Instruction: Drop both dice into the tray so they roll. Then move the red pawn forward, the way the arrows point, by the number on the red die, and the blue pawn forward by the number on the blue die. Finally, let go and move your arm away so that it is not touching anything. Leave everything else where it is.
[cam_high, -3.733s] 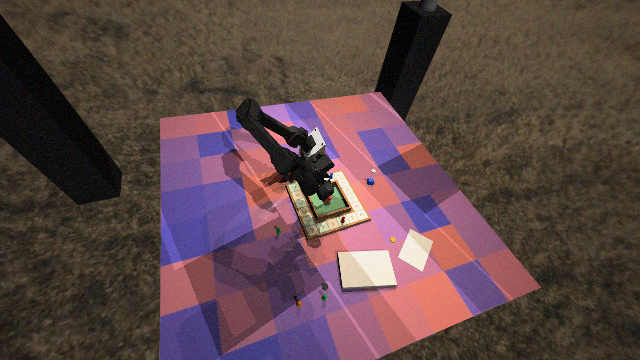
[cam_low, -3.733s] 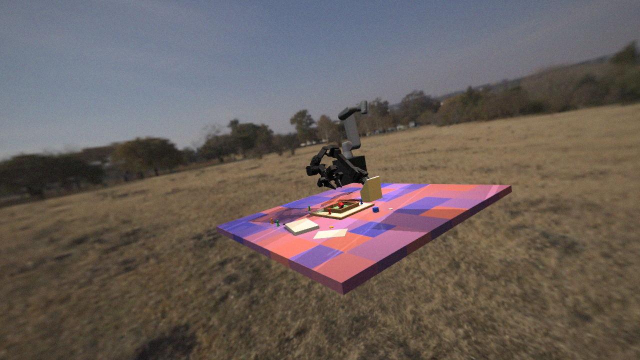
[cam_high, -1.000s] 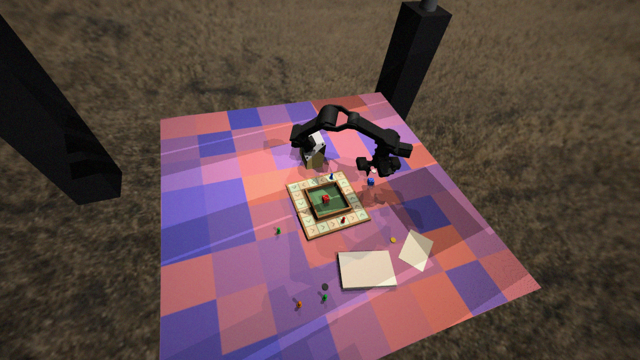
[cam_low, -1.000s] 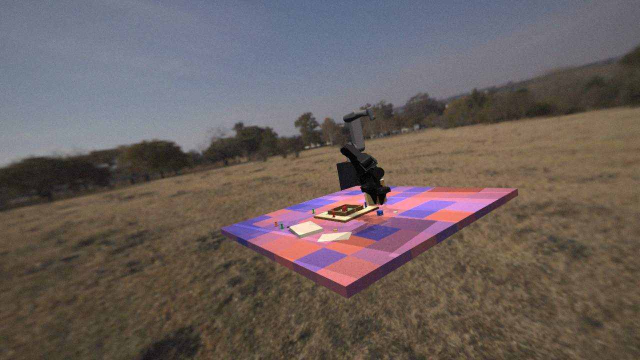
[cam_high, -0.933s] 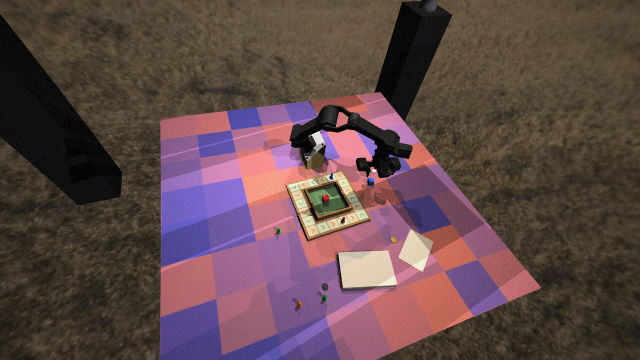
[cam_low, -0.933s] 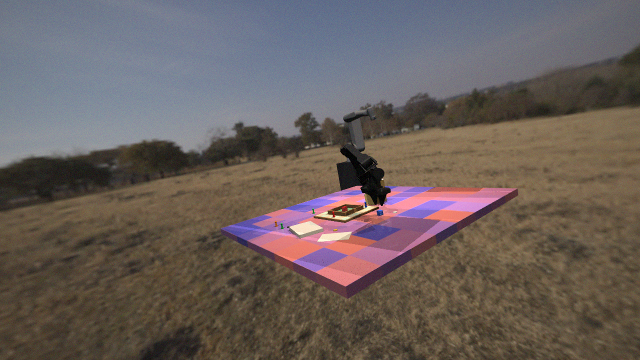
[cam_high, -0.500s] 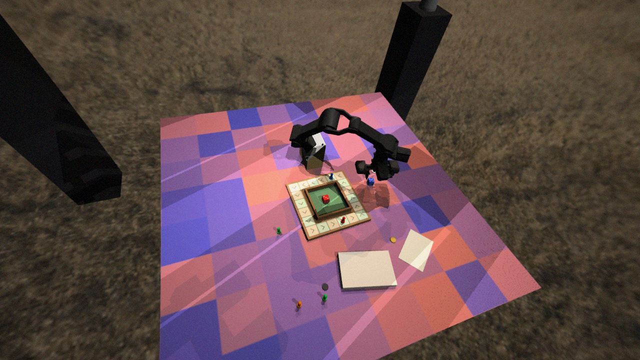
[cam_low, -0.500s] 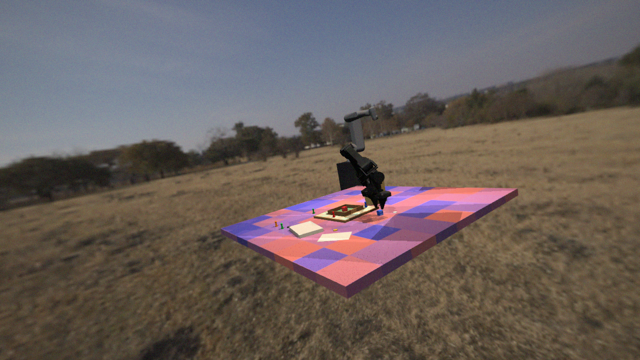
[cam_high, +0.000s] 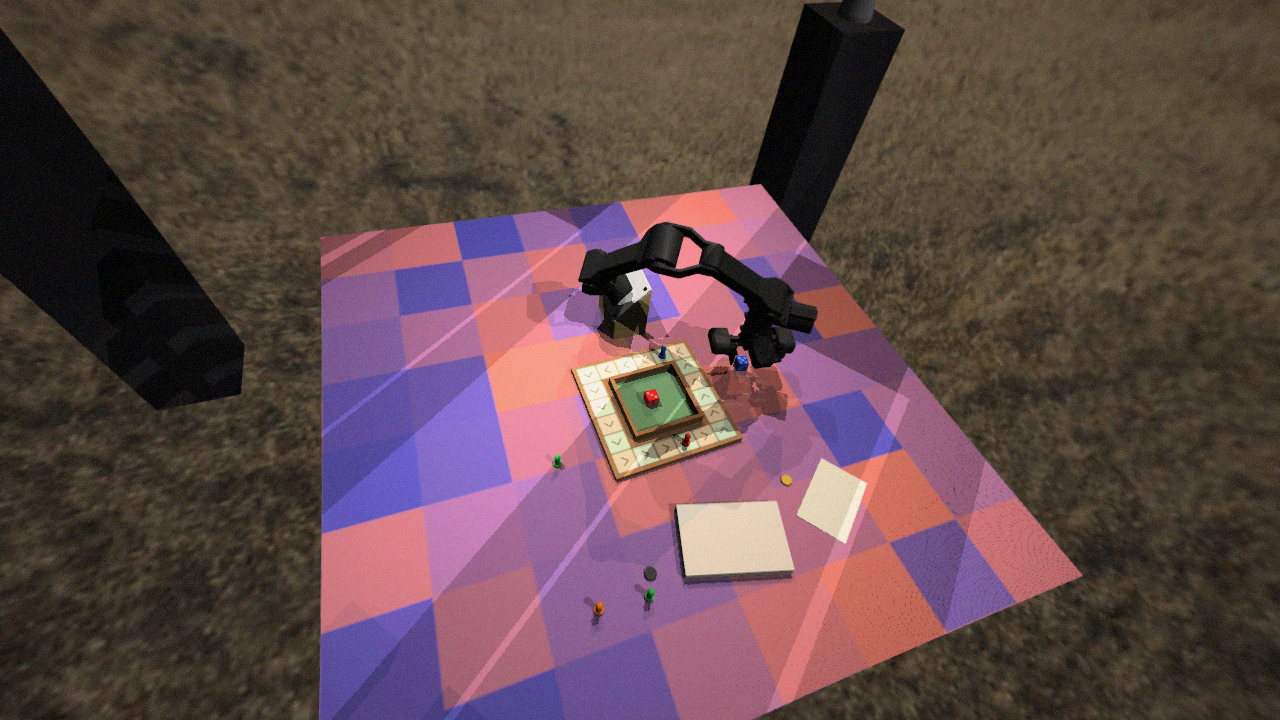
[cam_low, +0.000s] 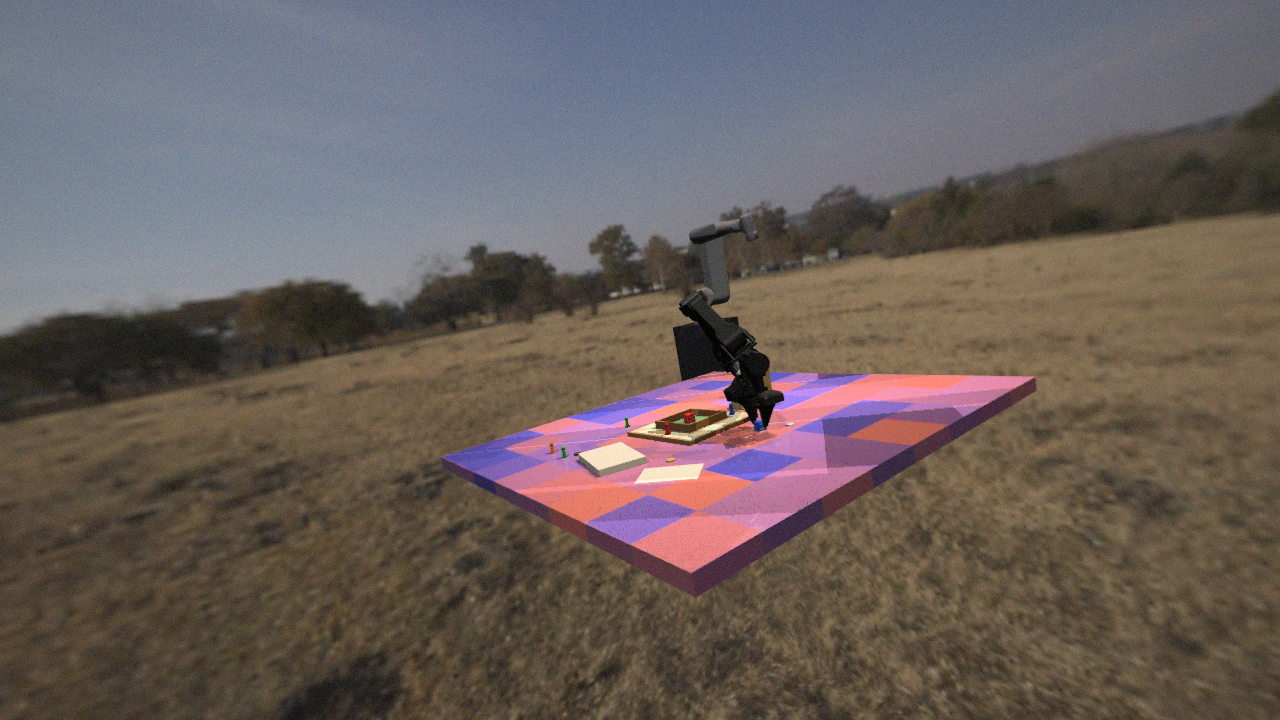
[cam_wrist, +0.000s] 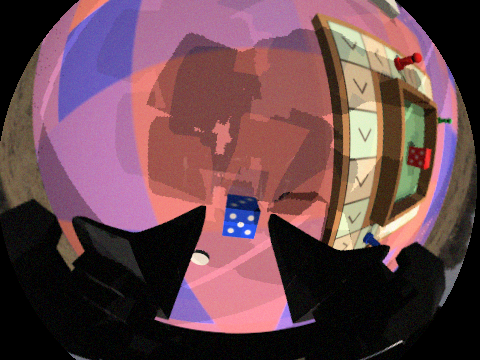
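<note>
Now: the red pawn 160 mm ahead of my gripper tip, 220 mm to the right of it and 10 mm above it. Also, from my gripper tip: blue pawn 70 mm behind, 170 mm to the right, 10 mm above; thin white card 350 mm ahead, 20 mm to the left, 10 mm below; yellow disc 290 mm ahead, 50 mm to the right, 10 mm below.
</note>
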